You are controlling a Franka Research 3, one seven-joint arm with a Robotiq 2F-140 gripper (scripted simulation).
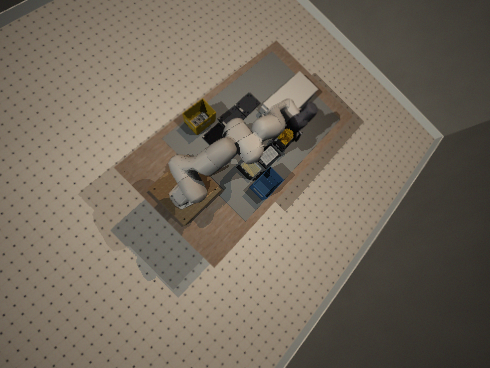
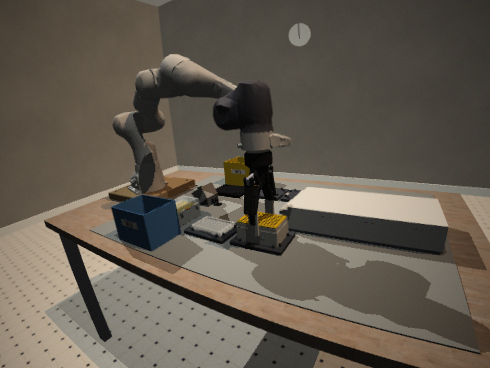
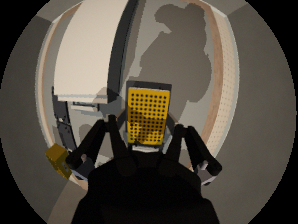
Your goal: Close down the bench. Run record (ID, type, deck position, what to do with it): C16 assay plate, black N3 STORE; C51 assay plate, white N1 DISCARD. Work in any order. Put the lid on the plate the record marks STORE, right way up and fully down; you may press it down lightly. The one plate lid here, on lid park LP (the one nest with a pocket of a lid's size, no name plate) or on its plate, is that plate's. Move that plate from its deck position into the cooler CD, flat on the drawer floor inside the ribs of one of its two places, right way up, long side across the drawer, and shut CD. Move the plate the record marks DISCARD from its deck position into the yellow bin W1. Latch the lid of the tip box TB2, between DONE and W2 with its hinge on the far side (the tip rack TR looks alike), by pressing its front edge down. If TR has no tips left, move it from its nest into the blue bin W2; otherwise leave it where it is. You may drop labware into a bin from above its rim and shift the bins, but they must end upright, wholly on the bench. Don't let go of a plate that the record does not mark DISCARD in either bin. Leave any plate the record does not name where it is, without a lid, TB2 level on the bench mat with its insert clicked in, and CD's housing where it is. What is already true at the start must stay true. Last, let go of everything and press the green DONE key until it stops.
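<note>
A cooler CD, a blue bin W2 and a tip rack TR are in my sight together with my gripper. In image 3 I can see my gripper as well.
</note>
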